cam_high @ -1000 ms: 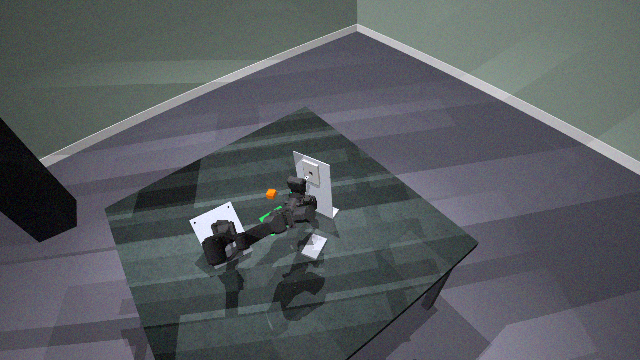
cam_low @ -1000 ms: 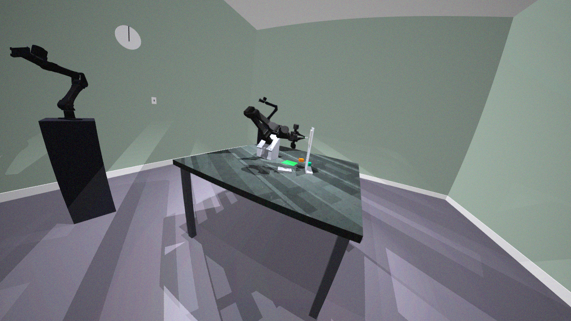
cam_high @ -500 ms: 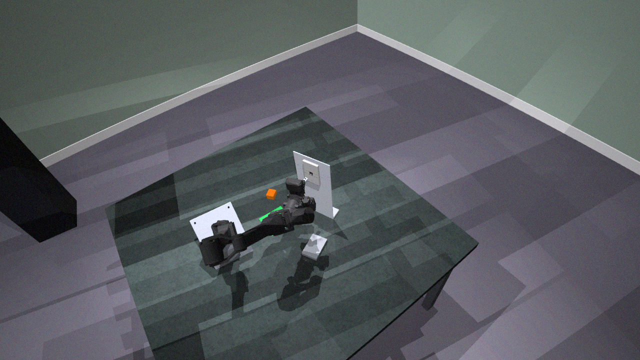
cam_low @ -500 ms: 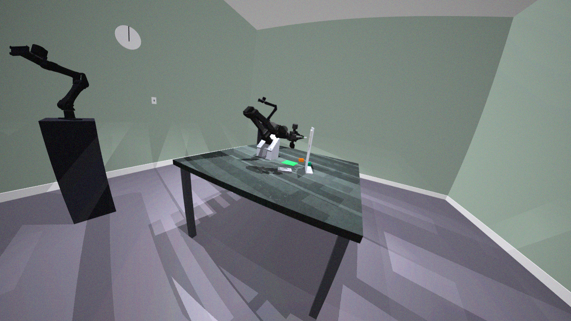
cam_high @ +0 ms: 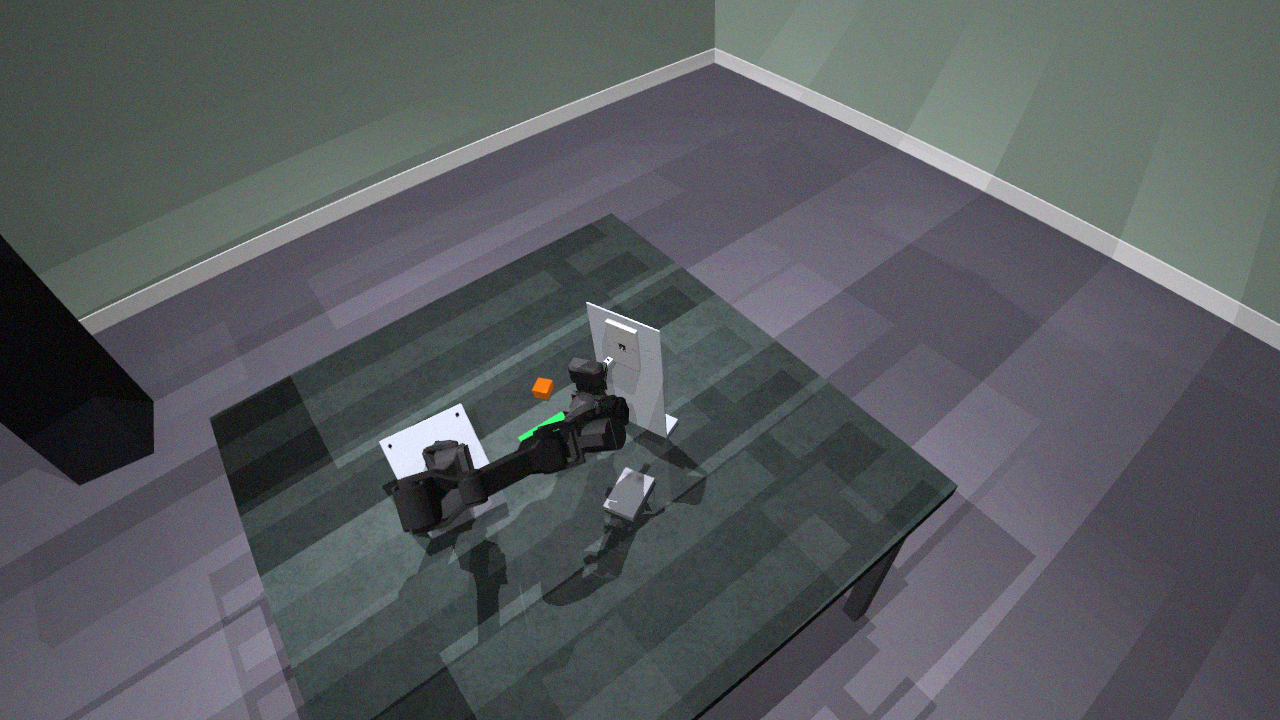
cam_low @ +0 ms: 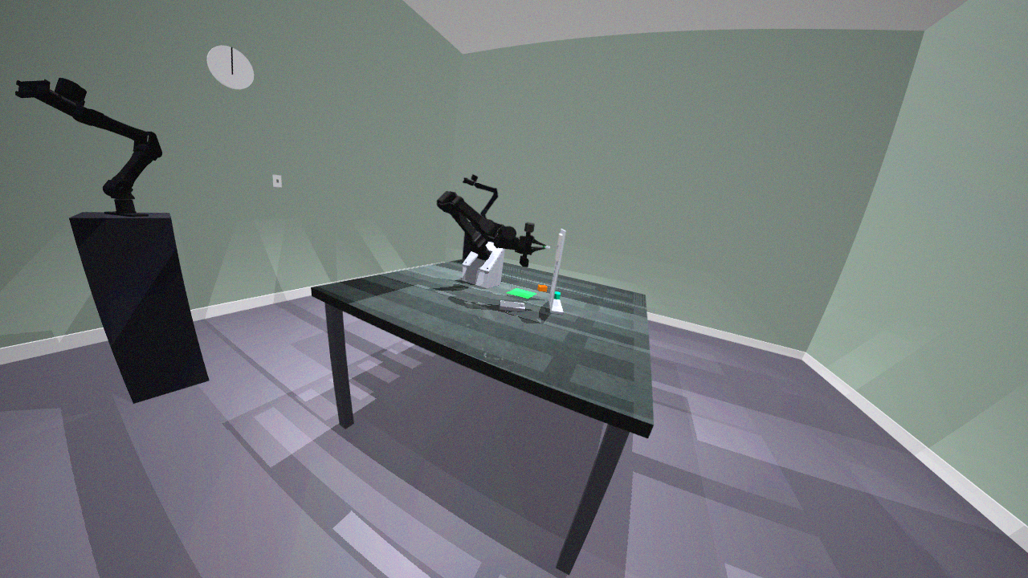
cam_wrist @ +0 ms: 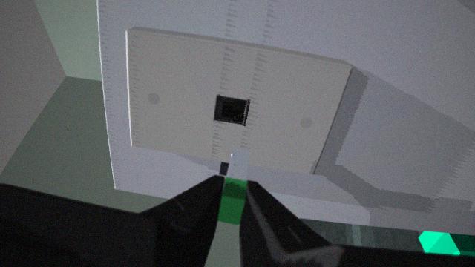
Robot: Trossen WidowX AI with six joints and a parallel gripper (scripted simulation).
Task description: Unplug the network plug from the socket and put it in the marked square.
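Now: gripper tip 270 mm above the green marked square, 130 mm past it and 80 mm to the right of it. Also, from my gripper tip: flat grey plate: 260 mm below, 140 mm to the right, 40 mm behind; network plug: right at my gripper tip; upright socket panel: 100 mm below, 70 mm ahead, 30 mm to the left.
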